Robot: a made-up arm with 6 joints.
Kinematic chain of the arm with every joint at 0, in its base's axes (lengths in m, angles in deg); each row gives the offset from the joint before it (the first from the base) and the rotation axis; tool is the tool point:
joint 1: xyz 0 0 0.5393 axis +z
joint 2: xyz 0 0 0 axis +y
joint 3: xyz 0 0 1.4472 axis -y
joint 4: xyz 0 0 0 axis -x
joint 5: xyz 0.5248 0 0 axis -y
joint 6: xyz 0 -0.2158 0 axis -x
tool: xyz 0 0 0
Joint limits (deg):
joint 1: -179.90..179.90
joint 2: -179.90..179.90
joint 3: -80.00..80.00
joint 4: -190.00..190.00
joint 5: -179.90..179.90
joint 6: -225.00..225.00
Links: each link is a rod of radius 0.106 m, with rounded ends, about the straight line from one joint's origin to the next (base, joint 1, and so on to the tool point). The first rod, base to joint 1, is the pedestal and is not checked.
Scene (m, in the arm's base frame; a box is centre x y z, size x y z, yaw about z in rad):
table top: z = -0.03
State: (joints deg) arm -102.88 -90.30 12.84 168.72 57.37 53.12
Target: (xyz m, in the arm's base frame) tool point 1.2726 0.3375 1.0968
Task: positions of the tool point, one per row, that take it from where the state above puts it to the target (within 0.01 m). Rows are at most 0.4 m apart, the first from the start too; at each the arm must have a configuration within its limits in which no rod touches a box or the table.
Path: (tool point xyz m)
1: 0.8652 1.2816 1.0661
2: 1.0869 0.9888 1.0877
3: 1.2225 0.6664 1.0978
4: 1.2726 0.3376 1.0968

